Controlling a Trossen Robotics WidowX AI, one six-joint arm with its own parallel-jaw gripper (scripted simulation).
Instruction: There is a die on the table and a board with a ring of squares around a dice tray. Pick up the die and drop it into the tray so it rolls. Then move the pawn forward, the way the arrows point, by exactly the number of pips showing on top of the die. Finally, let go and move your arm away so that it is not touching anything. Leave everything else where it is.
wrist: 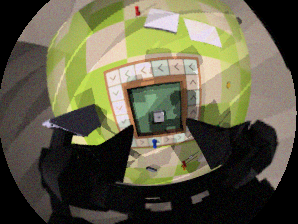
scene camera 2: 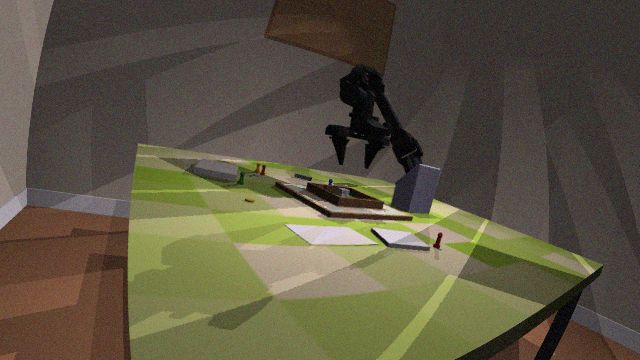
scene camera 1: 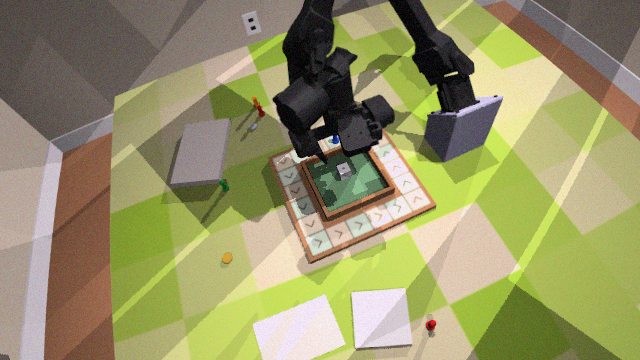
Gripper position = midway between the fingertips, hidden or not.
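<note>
My gripper [scene camera 1: 346, 154] open, holding nothing; visible also in scene camera 2 [scene camera 2: 354, 166] and the wrist view [wrist: 160, 124]. Green dice tray [scene camera 1: 365, 180] in sight.
</note>
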